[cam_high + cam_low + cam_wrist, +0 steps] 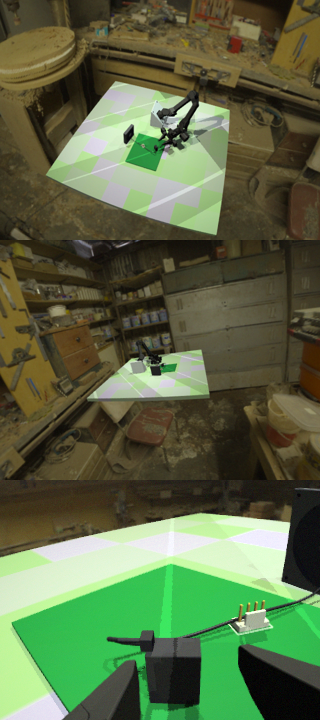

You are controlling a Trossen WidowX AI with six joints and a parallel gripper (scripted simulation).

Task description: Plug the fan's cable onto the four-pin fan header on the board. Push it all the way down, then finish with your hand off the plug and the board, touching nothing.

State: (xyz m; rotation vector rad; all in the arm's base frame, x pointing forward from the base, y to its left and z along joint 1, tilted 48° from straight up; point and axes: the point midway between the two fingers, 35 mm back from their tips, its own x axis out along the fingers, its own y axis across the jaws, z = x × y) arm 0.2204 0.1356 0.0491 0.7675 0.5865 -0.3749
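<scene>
The fan plug lies 4 cm below my gripper tip, 3 cm ahead of it and 2 cm to the right of it. Also, from my gripper tip: black fan (25 cm to the right, 3 cm ahead); green board (8 cm to the right, 8 cm below, 8 cm ahead); white four-pin header (12 cm to the right, 6 cm below, 5 cm ahead).
</scene>
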